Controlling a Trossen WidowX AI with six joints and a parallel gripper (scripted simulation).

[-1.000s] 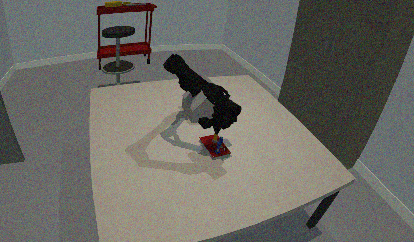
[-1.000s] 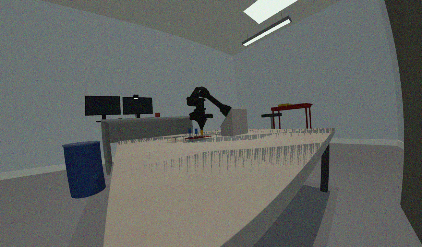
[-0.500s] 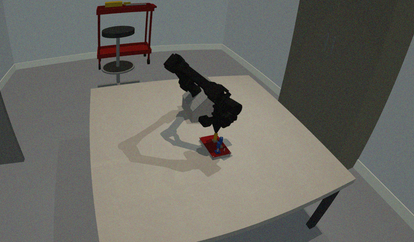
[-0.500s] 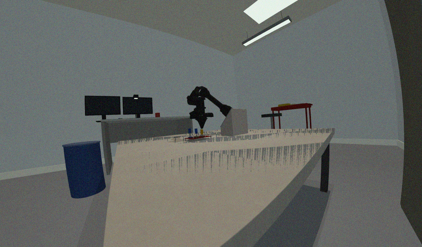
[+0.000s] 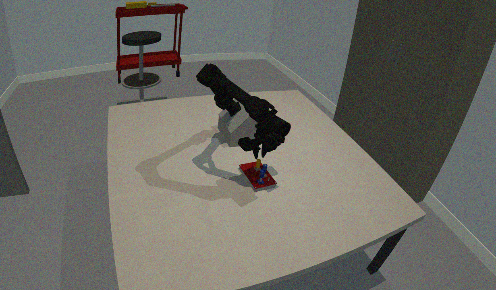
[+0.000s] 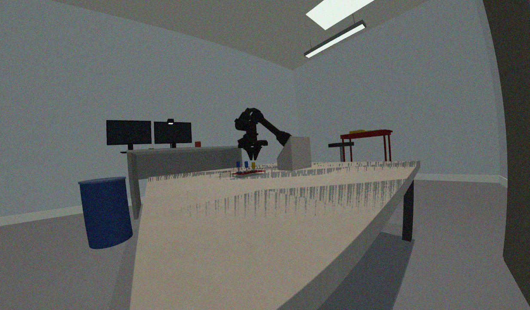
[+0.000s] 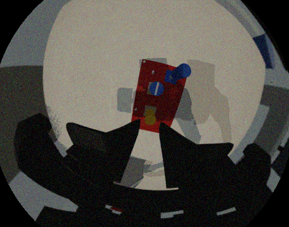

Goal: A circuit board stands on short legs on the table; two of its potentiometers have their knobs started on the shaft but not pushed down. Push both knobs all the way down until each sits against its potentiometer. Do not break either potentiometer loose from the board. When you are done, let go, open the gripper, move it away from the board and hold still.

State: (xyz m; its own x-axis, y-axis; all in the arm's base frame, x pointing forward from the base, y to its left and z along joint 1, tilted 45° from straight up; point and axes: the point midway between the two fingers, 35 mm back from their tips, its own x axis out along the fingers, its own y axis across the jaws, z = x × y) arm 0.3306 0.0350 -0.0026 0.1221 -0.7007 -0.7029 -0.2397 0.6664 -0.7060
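Right now my gripper tip is 5 cm short of the blue knob, 2 cm above it and 1 cm to the right of it. Round my gripper tip: yellow knob: 3 cm below.
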